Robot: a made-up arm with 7 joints.
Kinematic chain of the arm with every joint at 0, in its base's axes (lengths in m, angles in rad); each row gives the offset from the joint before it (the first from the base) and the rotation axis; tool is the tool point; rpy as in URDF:
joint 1: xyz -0.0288 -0.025 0.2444 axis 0 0.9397 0.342
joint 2: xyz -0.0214 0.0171 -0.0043 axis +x
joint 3: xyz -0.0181 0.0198 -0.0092 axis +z
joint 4: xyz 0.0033 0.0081 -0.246 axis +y
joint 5: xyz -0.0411 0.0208 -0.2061 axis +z
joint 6: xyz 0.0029 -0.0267 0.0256 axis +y
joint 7: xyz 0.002 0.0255 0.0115 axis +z
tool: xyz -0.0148 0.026 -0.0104 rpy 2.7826 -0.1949 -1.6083
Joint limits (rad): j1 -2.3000..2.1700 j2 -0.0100..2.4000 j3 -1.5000..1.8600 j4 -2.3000..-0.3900 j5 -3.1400..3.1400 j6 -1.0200..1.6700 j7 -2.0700..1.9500
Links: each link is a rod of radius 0.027 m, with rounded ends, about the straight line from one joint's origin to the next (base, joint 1, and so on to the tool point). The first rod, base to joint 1, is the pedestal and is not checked.
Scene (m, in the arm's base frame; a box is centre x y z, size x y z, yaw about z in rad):
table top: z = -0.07
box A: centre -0.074 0.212 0.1 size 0.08 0.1 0.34 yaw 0
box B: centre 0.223 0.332 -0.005 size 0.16 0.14 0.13 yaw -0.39
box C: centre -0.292 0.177 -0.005 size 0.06 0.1 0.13 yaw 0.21
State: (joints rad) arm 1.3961 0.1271 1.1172 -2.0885 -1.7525 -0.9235 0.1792
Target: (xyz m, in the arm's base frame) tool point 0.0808 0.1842 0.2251
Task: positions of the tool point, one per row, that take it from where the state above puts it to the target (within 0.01 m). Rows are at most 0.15 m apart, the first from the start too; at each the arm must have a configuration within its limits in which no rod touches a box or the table.
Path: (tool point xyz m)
1: -0.2473 0.1691 0.2913
2: -0.2461 0.1835 0.3263
3: -0.2449 0.1927 0.3597
4: -0.2445 0.1975 0.3902
5: -0.2452 0.1988 0.4171
6: -0.1427 0.2346 0.4259
7: -0.0460 0.2463 0.4017
8: 0.0286 0.2375 0.3512
9: 0.0714 0.2144 0.2873
10: 0.0808 0.1842 0.2251

